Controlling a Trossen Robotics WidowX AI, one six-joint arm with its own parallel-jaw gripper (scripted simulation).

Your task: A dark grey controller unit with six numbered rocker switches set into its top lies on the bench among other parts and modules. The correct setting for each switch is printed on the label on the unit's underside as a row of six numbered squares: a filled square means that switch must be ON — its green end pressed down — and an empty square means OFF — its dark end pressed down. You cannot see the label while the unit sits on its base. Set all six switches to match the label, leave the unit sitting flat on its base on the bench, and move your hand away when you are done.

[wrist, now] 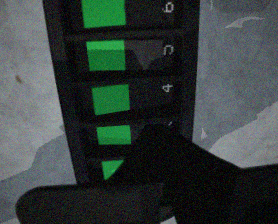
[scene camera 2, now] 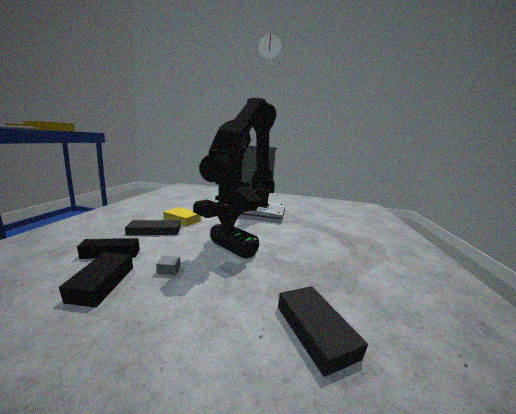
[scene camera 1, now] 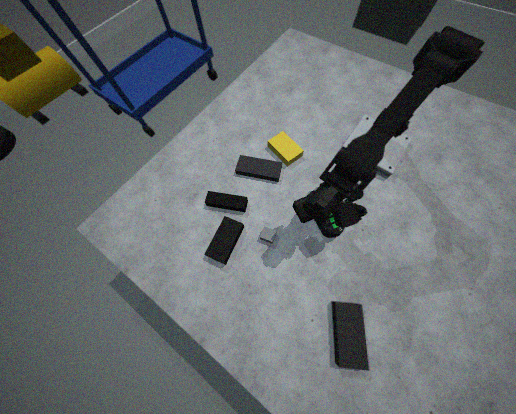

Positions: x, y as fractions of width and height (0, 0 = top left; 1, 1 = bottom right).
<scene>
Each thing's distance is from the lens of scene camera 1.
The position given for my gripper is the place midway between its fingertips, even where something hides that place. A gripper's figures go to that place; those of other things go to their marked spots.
my gripper (scene camera 1: 0.62, 0.51): 66 cm
yellow block (scene camera 1: 0.55, 0.35): 78 cm
</scene>
